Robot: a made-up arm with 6 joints.
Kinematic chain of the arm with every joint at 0, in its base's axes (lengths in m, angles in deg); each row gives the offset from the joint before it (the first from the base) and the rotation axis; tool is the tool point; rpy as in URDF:
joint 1: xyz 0 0 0.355 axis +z
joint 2: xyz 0 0 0 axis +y
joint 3: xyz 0.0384 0 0.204 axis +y
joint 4: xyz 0.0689 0 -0.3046 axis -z
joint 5: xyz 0 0 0 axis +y
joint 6: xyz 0.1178 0 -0.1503 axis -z
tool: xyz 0 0 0 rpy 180 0 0
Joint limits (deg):
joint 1: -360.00..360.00
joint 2: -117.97..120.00
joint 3: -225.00..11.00
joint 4: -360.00..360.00
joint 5: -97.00..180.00
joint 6: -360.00..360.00
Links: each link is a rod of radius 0.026 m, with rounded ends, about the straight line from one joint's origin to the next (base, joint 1, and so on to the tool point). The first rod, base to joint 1, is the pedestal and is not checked.
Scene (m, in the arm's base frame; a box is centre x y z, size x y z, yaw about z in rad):
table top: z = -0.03
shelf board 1: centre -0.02 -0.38 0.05 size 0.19 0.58 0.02 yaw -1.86
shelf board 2: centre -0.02 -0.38 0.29 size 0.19 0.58 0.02 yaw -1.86
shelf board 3: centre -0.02 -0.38 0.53 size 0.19 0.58 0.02 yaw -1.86
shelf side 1: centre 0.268 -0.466 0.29 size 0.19 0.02 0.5 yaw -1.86
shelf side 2: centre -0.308 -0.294 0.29 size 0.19 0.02 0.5 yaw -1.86
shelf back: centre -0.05 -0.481 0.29 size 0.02 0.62 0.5 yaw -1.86
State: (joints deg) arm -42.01 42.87 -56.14 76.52 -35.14 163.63
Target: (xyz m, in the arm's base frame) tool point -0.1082 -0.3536 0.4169
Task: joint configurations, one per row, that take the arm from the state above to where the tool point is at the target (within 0.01 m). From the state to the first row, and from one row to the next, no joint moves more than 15 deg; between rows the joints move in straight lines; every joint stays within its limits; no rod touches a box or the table.
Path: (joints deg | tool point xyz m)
1: -27.20 41.33 -49.95 68.64 -41.85 170.28 | 0.2313 -0.3157 0.1693
2: -12.38 39.78 -43.76 60.77 -48.56 176.93 | 0.2999 -0.2362 0.1834
3: 2.43 38.24 -37.57 52.89 -55.27 183.58 | 0.3430 -0.1376 0.1959
4: -11.11 30.51 -36.63 65.70 -63.22 179.59 | 0.2716 -0.2273 0.2612
5: -24.66 22.78 -35.69 78.51 -71.17 175.60 | 0.1722 -0.2734 0.3161
6: -38.21 15.05 -34.75 91.31 -79.12 171.61 | 0.0714 -0.2723 0.3594
7: -51.75 7.32 -33.81 104.12 -87.07 167.62 | -0.0084 -0.2339 0.3920
8: -65.30 -0.41 -32.87 116.93 -95.03 163.63 | -0.0555 -0.1767 0.4169
9: -69.09 3.13 -40.26 106.74 -84.49 163.63 | -0.0764 -0.2318 0.4093
10: -72.89 6.68 -47.65 96.54 -73.96 163.63 | -0.0941 -0.2920 0.4092
11: -76.68 10.22 -55.05 86.35 -63.42 163.63 | -0.1082 -0.3536 0.4169

